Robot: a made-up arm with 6 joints.
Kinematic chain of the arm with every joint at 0, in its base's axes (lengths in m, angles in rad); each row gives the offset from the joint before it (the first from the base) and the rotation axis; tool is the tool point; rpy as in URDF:
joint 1: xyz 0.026 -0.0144 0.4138 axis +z
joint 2: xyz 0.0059 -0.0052 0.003 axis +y
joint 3: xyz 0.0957 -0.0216 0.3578 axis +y
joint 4: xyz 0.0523 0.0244 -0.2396 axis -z
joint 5: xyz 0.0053 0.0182 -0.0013 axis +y
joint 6: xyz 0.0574 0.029 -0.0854 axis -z
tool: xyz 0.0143 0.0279 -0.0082 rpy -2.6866 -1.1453 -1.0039
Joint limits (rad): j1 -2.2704..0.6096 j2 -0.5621..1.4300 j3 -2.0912..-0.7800 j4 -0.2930..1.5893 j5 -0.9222..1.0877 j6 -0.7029..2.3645
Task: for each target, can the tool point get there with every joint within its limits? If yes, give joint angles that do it. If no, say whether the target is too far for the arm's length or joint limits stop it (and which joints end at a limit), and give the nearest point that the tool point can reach.
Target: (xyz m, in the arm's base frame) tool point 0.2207 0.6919 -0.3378
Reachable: no: too far | nearest point 0.3598 0.3225 0.0257 | short by 0.537 m
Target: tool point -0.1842 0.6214 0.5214
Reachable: no: joint limits stop it (at a limit: joint 1, joint 3, joint 5, joint 6) | nearest point 0.2478 0.2491 0.6008 | short by 0.576 m
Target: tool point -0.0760 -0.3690 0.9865
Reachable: yes | joints -1.9479 -0.0296 -1.6412 0.1637 -0.3790 0.7248
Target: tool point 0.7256 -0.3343 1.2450
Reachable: no: too far | nearest point 0.4846 -0.2241 0.9575 | short by 0.391 m
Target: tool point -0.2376 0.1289 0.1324
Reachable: no: joint limits stop it (at a limit: joint 1, joint 2, joint 3, joint 4) | nearest point -0.2264 -0.1332 0.0951 | short by 0.265 m
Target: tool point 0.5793 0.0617 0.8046
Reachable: yes | joints 0.1556 0.2250 -1.6602 1.2487 0.5906 0.9042
